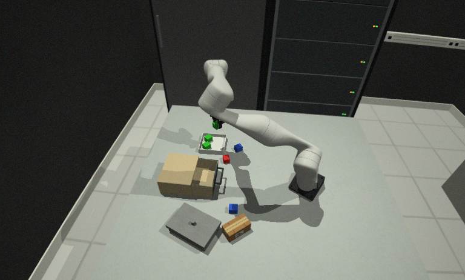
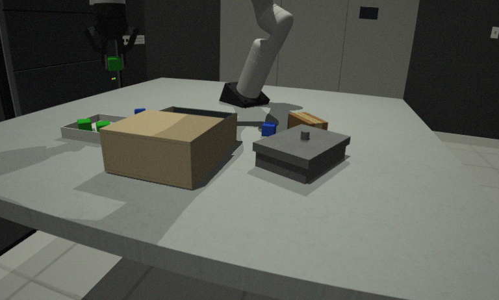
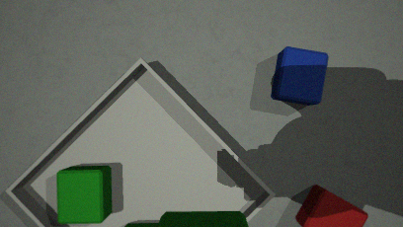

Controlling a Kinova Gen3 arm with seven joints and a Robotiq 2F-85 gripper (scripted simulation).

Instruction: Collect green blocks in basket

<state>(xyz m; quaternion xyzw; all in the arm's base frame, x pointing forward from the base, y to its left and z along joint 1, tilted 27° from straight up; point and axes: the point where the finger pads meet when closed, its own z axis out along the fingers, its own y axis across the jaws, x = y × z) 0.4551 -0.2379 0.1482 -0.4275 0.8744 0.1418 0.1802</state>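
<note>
My hand is 40 mm short of the basket, 30 mm to the left of it and 170 mm above it. The rest, counted from my hand: light wooden cabinet 60 mm ahead, 250 mm to the left, 150 mm below; then cabinet drawer 250 mm to the left, 150 mm below; then red block 70 mm behind, 70 mm to the left, 170 mm below.
</note>
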